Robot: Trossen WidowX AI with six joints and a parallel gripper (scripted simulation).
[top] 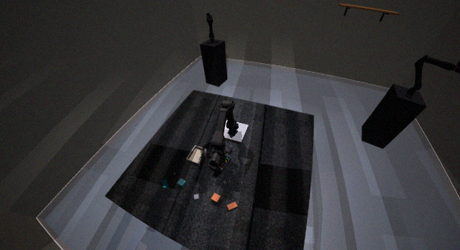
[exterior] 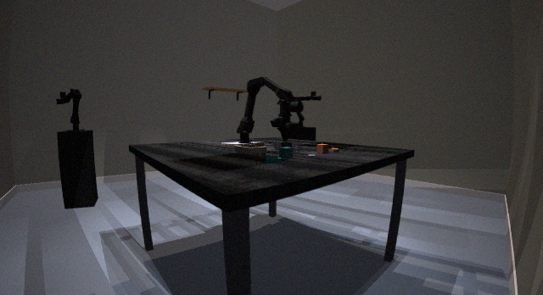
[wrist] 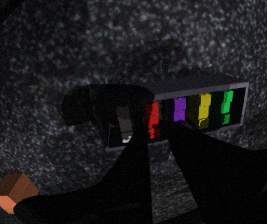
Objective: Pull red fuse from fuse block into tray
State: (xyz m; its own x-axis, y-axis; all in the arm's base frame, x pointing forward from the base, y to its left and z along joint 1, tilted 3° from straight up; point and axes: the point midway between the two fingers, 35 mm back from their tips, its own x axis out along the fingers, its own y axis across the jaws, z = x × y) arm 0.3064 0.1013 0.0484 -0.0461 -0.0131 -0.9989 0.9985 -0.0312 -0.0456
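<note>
Right now the red fuse is 20 mm below my gripper tip. From my gripper tip the other things lie so: pale tray (20 mm ahead, 220 mm to the right, 40 mm below).
</note>
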